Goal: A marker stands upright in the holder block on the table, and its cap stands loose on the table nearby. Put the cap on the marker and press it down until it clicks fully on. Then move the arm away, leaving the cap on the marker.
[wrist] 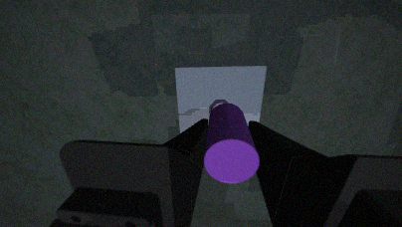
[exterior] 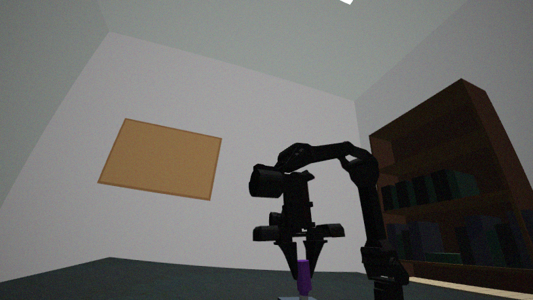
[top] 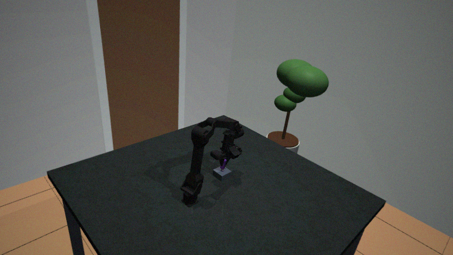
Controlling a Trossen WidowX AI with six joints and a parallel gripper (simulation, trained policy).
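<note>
Now: gripper tip right at the purple marker. From my gripper tip the other things lie so: purple cap 1 cm above.
</note>
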